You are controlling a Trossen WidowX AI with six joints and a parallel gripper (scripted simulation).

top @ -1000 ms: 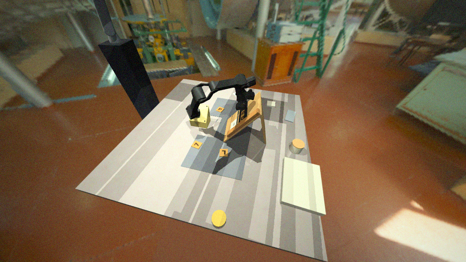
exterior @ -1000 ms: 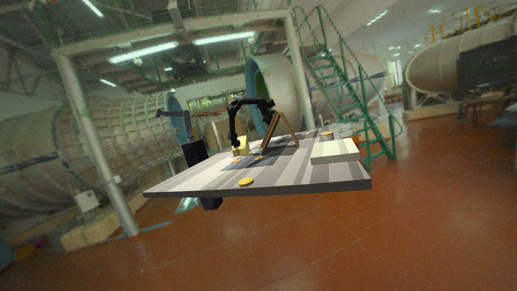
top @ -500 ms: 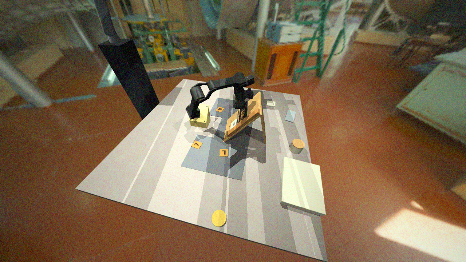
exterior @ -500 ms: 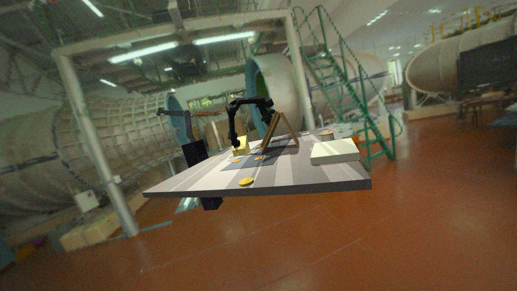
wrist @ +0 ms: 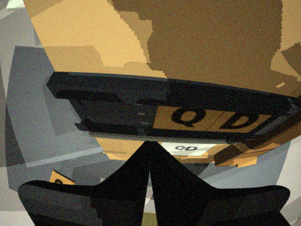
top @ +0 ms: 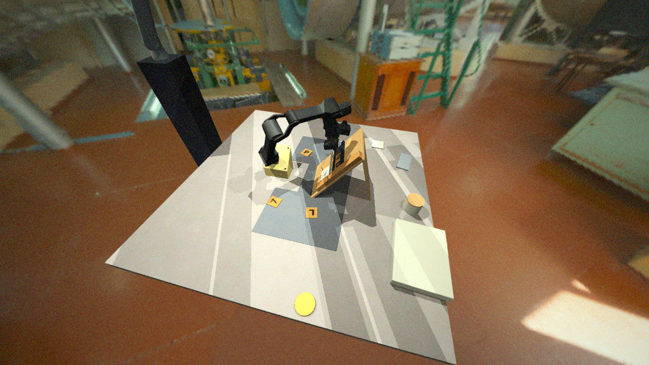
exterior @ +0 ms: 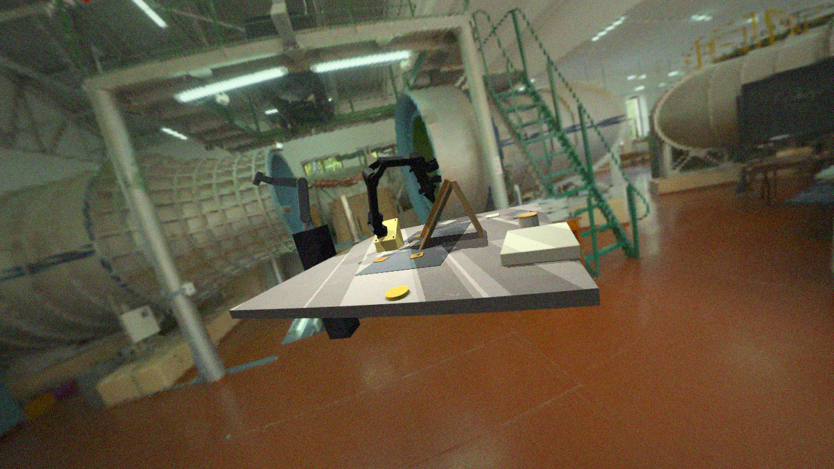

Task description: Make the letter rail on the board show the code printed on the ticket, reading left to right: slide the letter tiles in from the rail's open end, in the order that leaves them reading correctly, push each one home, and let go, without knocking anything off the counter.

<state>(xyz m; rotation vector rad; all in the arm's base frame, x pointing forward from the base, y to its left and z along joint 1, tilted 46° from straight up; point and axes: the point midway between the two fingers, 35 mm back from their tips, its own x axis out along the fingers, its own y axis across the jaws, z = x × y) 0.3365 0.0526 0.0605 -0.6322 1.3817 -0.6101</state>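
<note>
Right now my gripper tip is 100 mm above the white ticket, 60 mm to the left of it and 40 mm past it. Also, from my gripper tip: mat (190 mm below, 130 mm behind, 20 mm to the right); cream block (430 mm to the right, 370 mm ahead, 170 mm below); yellow disc (640 mm to the right, 180 mm below, 70 mm behind).
</note>
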